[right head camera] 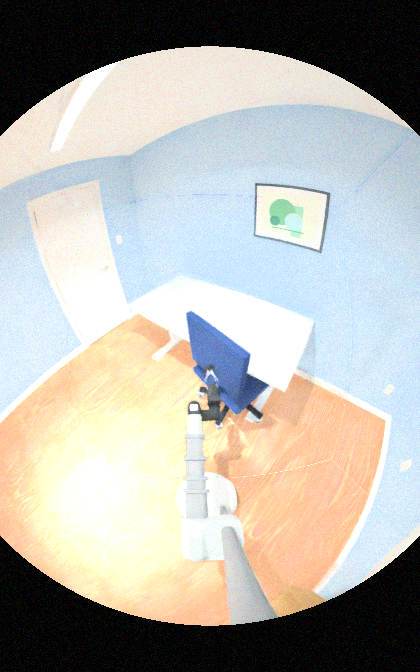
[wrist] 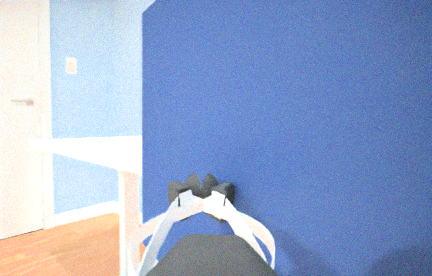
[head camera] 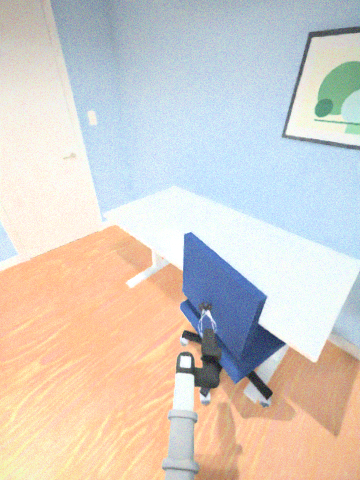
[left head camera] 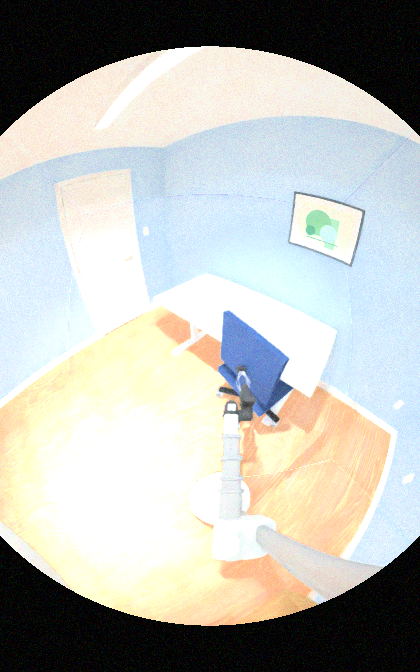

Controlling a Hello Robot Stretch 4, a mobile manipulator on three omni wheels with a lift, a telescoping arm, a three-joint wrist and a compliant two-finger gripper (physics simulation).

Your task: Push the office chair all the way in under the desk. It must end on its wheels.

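Places are measured from the robot's base along level axes (x left, y ahead, z down), in metres.
Pixels of known places: gripper, fingertip midpoint: (wrist: 201,188) (head camera: 204,302).
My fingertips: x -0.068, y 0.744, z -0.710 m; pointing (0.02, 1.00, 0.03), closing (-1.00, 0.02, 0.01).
Observation:
Behind a point stands the place of what it marks.
The blue office chair (head camera: 222,295) @(x -0.128, y 0.692, z -0.827 m) (left head camera: 252,352) (right head camera: 219,350) (wrist: 300,110) @(x -0.141, y 0.674, z -0.785 m) stands upright on its castered black base at the near long side of the white desk (head camera: 210,220) @(x -0.115, y 1.491, z -0.693 m) (left head camera: 200,295) (right head camera: 175,295) (wrist: 95,149) @(x 0.262, y 1.207, z -0.693 m). Its backrest stands in front of the desk edge; part of the seat reaches under the desk top. My gripper (head camera: 205,306) @(x -0.068, y 0.744, z -0.710 m) (left head camera: 242,369) (right head camera: 210,369) (wrist: 201,188) @(x -0.068, y 0.744, z -0.710 m) is shut with its fingertips together and holds nothing. It is at the lower part of the backrest's rear face, left of its middle in the wrist view. Whether the tips touch it is hard to tell.
A white desk foot (head camera: 145,276) (left head camera: 186,345) (right head camera: 166,348) stands left of the chair, and another (head camera: 267,375) is beside its right casters. The blue wall is behind the desk. A white door (head camera: 45,125) @(x 1.325, y 2.124, z -1.171 m) (left head camera: 102,250) (right head camera: 75,260) (wrist: 20,65) @(x 1.251, y 2.210, z -1.136 m) is at the left.

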